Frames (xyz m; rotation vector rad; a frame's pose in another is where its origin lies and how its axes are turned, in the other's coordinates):
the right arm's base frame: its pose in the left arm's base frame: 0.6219 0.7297 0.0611 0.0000 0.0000 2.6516
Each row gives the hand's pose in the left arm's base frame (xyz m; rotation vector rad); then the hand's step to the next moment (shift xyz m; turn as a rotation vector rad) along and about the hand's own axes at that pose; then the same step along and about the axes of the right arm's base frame.
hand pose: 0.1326 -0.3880 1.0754 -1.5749 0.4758 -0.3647
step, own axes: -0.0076 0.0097 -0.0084 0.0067 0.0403 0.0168
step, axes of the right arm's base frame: 0.0085 0.0086 -0.0087 -0.0050 -0.0141 -0.0416
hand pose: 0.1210 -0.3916 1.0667 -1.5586 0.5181 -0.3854
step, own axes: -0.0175 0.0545 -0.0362 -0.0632 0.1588 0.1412
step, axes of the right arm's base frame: 0.0244 0.0373 -0.0510 0.0630 -0.1377 -0.1619
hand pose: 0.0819 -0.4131 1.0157 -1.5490 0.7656 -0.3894
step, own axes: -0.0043 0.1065 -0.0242 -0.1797 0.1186 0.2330
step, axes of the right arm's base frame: 0.0332 0.0318 -0.0992 0.1437 -0.2591 -0.1133
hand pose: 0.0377 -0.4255 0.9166 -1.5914 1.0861 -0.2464
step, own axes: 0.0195 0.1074 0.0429 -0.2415 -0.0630 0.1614
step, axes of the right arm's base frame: 0.0232 -0.0113 -0.1144 0.1283 -0.2523 0.0907
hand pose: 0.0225 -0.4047 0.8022 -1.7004 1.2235 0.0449
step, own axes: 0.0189 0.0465 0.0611 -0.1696 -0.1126 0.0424
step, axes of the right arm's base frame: 0.0108 -0.0299 -0.0724 0.0516 -0.1389 0.1459
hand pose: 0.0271 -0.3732 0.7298 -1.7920 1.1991 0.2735
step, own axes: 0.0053 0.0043 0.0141 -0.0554 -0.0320 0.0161
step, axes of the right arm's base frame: 0.0007 -0.0081 -0.0134 0.0204 -0.0450 0.0437
